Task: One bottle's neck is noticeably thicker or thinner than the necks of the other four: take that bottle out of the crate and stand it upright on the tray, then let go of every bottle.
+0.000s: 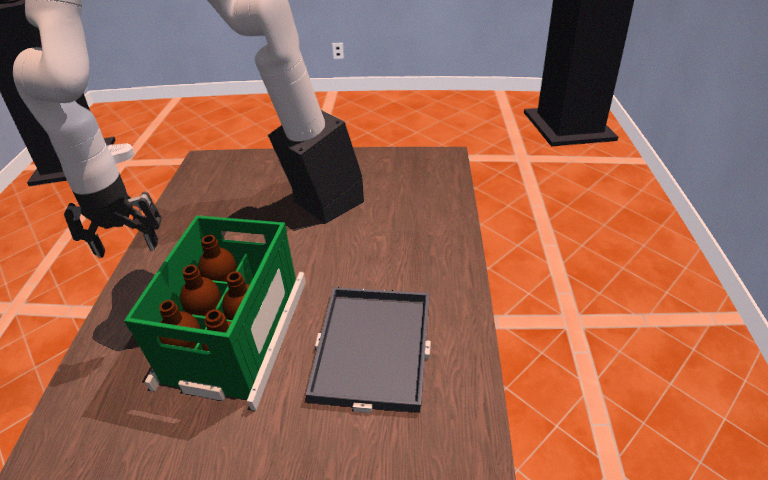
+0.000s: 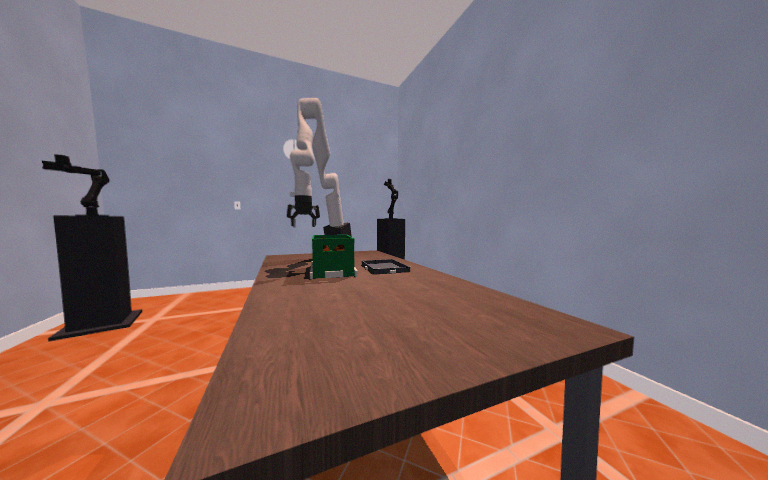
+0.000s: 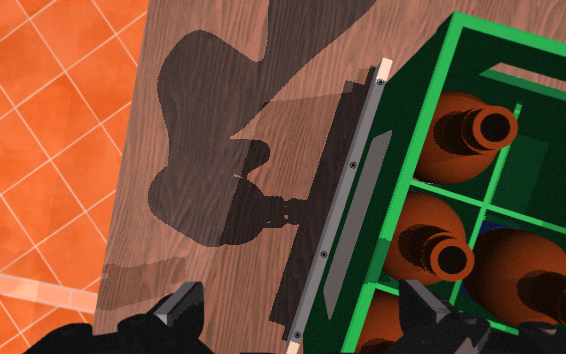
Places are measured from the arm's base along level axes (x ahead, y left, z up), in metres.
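Where they show: gripper, fingertip midpoint: [image 1: 127,251] [image 2: 304,227] [image 3: 299,302]; arm's base, link origin: [image 1: 305,128] [image 2: 336,224].
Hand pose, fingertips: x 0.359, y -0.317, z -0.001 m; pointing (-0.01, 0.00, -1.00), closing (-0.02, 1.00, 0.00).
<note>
Each offset is from my fingertips to the top centre of the thing. "spot": to the spot under its first point. Level surfaces: height alone.
The green crate {dz -0.048, dx +0.013, dy +0.133 m} [image 1: 195,373] [image 2: 333,263] [image 3: 395,225] holds several brown bottles, all upright. Its left column has a back bottle {dz -0.061, dx -0.082, dy +0.117 m} [image 1: 216,263] [image 3: 452,160], a middle bottle {dz -0.061, dx -0.003, dy +0.092 m} [image 1: 199,297] [image 3: 415,215] and a front bottle {dz -0.061, dx +0.079, dy +0.063 m} [image 1: 178,325] [image 3: 372,320]. Its right column has a middle bottle {dz -0.061, dx +0.029, dy +0.174 m} [image 1: 233,302] [image 3: 510,270] and a front bottle {dz -0.061, dx +0.113, dy +0.145 m} [image 1: 215,322]; the back right compartment is empty. I cannot tell which neck differs. The dark grey tray {dz -0.198, dx +0.094, dy +0.396 m} [image 1: 370,350] [image 2: 386,265] is empty. My gripper [image 1: 125,249] [image 2: 304,224] [image 3: 299,302] is open and empty, above and left of the crate.
White rails [image 1: 277,342] [image 3: 340,207] and blocks flank the crate's base. Small white blocks {spot: dz -0.209, dx +0.221, dy +0.362 m} [image 1: 362,406] touch the tray's sides. The arm's black base [image 1: 325,175] stands behind on the wooden table {dz -0.224 m} [image 1: 407,226] [image 2: 396,339] [image 3: 220,270]. Black pedestals [image 1: 583,67] [image 2: 93,271] stand off the table.
</note>
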